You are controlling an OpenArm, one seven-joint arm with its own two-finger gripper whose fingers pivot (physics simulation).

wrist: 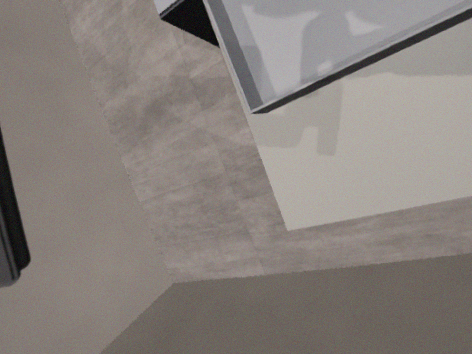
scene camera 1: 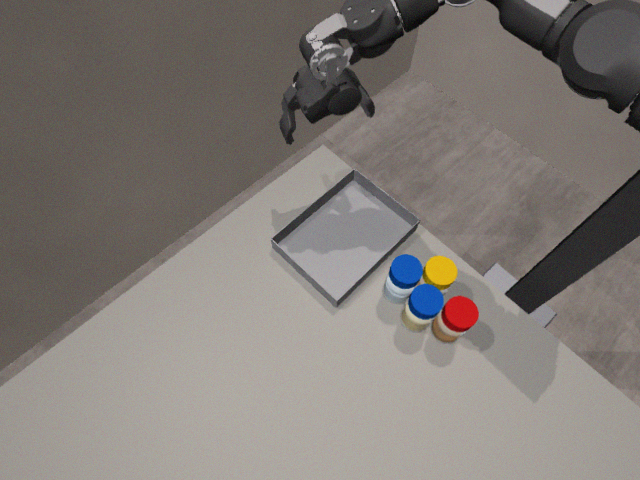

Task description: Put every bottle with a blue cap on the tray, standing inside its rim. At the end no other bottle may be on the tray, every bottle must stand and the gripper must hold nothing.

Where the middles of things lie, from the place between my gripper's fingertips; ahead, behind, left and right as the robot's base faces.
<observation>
The grey tray (wrist: 275, 59) lies 160 mm below my hand, 130 mm to the left of it and 70 mm ahead of it. Also, from my hand: red-capped bottle (scene camera 1: 459, 314): 400 mm to the left, 130 mm below, 60 mm ahead; blue-capped bottle (scene camera 1: 405, 272): 280 mm to the left, 130 mm below, 70 mm ahead; yellow-capped bottle (scene camera 1: 439, 271): 320 mm to the left, 130 mm below, 30 mm ahead.
</observation>
